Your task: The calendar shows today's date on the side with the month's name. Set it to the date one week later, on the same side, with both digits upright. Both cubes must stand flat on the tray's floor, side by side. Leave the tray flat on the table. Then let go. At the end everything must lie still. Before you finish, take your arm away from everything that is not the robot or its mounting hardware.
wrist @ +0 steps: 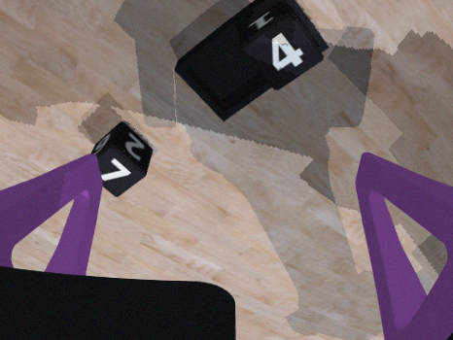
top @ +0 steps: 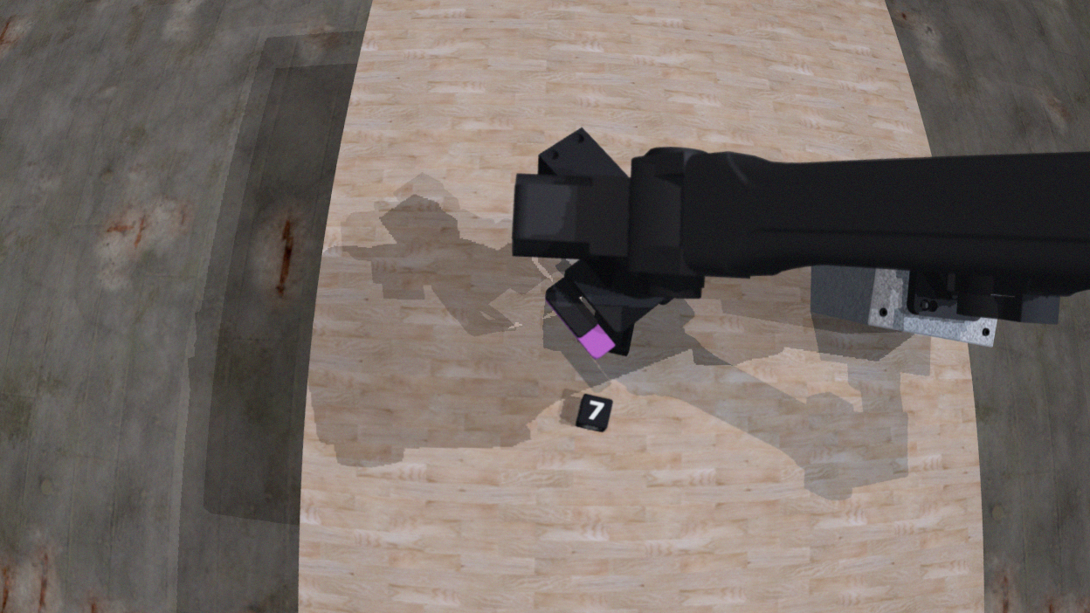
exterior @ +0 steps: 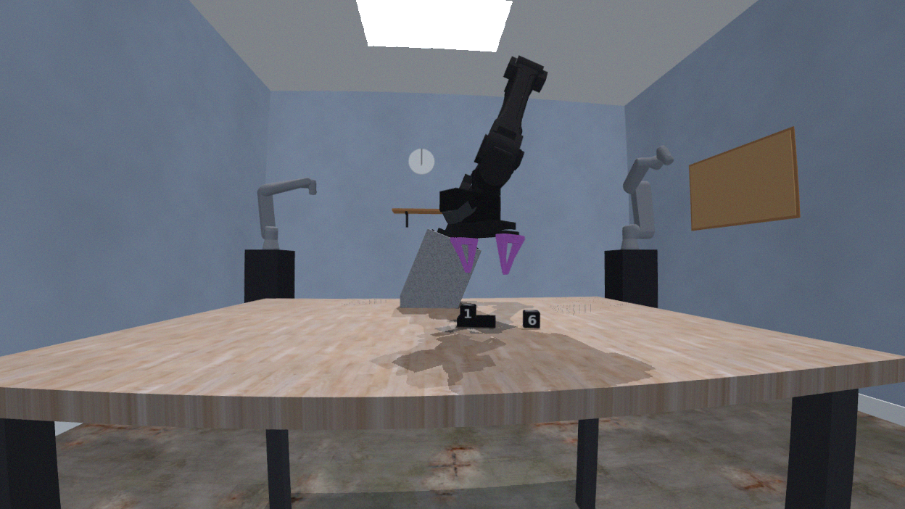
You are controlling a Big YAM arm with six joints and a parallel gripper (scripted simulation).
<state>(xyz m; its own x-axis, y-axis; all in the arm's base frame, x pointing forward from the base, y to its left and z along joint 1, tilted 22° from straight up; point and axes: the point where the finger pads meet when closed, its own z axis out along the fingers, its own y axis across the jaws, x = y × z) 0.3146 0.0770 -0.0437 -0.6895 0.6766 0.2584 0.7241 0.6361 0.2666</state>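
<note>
Right now the black cube is 10 mm ahead of my hand, 90 mm to the left of it and 100 mm below it. Round my hand: black tray: 20 mm to the right, 100 mm below.
</note>
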